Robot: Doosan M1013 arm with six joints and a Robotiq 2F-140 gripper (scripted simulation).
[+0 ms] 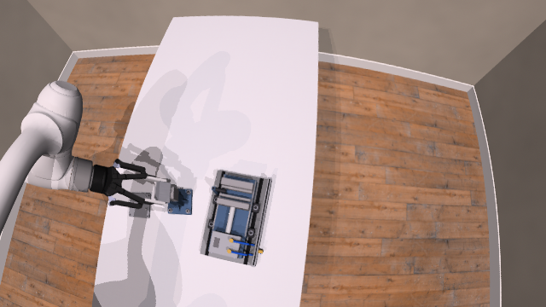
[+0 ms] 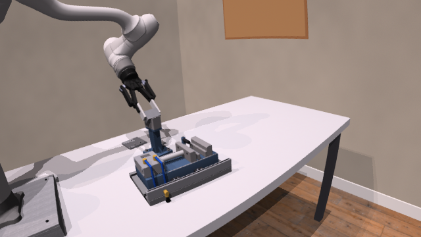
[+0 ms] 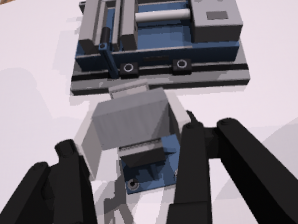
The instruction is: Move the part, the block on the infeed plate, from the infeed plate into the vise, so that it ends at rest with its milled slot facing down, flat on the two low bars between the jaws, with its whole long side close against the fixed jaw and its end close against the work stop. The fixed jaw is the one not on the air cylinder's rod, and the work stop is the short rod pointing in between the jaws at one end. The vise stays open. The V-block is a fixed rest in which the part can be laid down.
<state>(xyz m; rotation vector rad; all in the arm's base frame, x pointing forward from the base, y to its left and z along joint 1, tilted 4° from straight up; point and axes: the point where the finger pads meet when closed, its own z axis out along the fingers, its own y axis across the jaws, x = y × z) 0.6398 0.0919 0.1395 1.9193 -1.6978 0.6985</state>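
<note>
Right now the part is 2 cm below my hand and 1 cm to the right of it. From my hand the other things lie so: blue post 12 cm below, 2 cm to the right; infeed plate 18 cm below, 14 cm to the left, 4 cm behind; cylinder rod 22 cm to the right, 10 cm below, 4 cm behind.
</note>
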